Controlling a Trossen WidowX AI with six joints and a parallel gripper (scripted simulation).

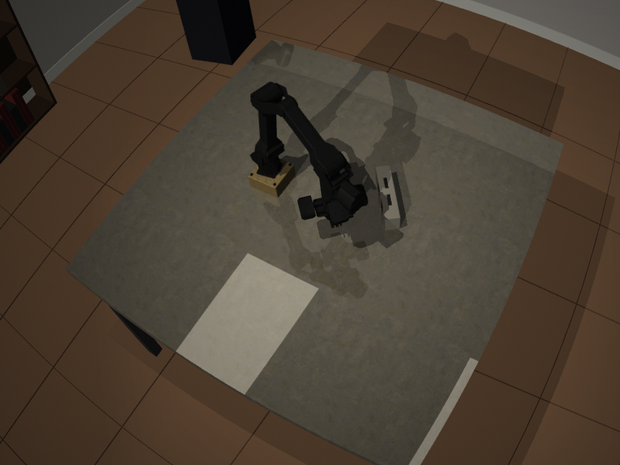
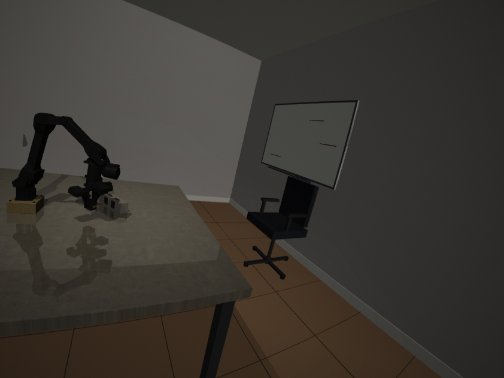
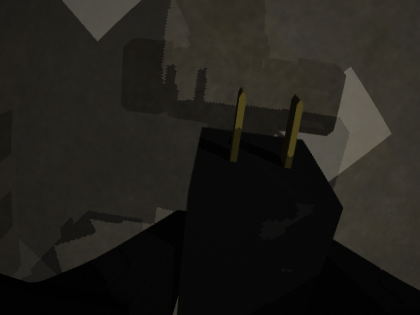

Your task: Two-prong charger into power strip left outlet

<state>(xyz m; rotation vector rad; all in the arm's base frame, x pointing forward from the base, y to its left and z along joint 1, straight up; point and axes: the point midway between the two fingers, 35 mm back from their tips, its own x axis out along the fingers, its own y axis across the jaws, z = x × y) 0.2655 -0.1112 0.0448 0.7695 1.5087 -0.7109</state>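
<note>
Now: gripper tip 10 mm short of the two-prong charger, 20 mm to the left of it and 10 mm below it.
</note>
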